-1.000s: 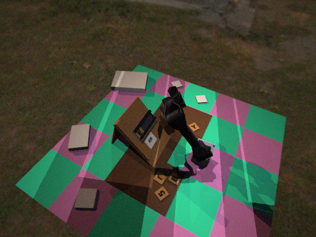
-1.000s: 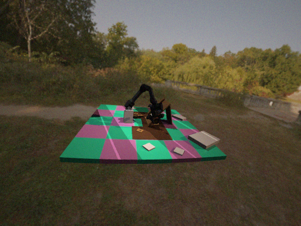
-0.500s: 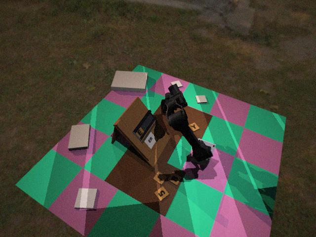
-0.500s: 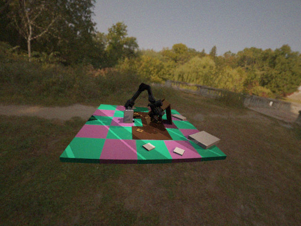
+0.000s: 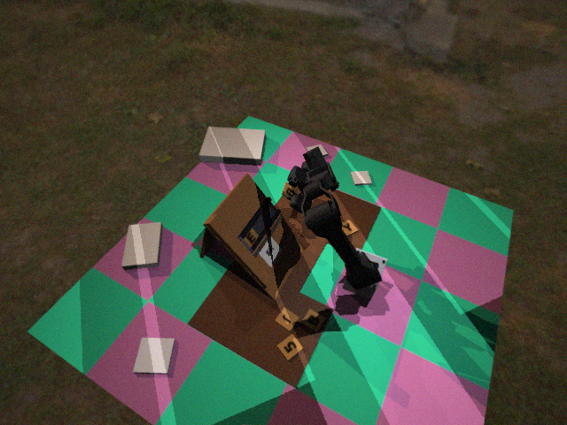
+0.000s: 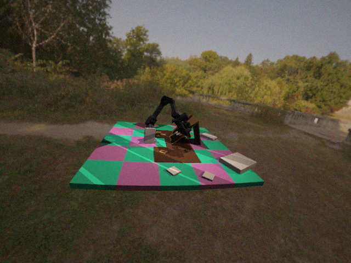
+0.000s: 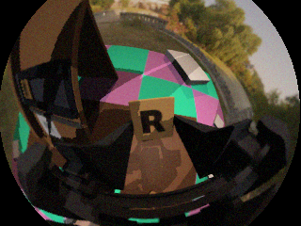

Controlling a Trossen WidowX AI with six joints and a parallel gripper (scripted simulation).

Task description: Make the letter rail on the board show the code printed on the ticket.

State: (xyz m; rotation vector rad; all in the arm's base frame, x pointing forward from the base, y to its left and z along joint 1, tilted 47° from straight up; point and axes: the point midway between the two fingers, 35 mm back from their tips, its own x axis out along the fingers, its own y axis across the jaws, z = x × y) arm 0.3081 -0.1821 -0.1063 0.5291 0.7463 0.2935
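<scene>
Now: the white ticket 2 cm behind my gripper tip, 24 cm to the left of it and 4 cm below it. From my gripper tip the other things lie so: beige block (44 cm ahead, 34 cm to the left, 13 cm below); letter tile (right at my gripper tip).
</scene>
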